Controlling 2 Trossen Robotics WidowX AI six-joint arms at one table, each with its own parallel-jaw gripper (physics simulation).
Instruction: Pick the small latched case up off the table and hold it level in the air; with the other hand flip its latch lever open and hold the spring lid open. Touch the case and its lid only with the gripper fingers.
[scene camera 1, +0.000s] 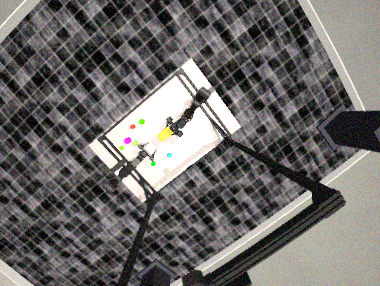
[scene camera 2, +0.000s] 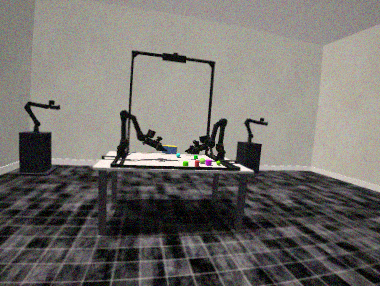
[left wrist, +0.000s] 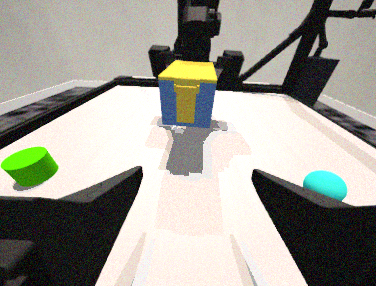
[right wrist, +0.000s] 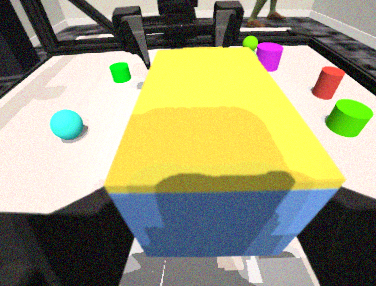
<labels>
a red cylinder: on the table
a cyan ball: on the table
</labels>
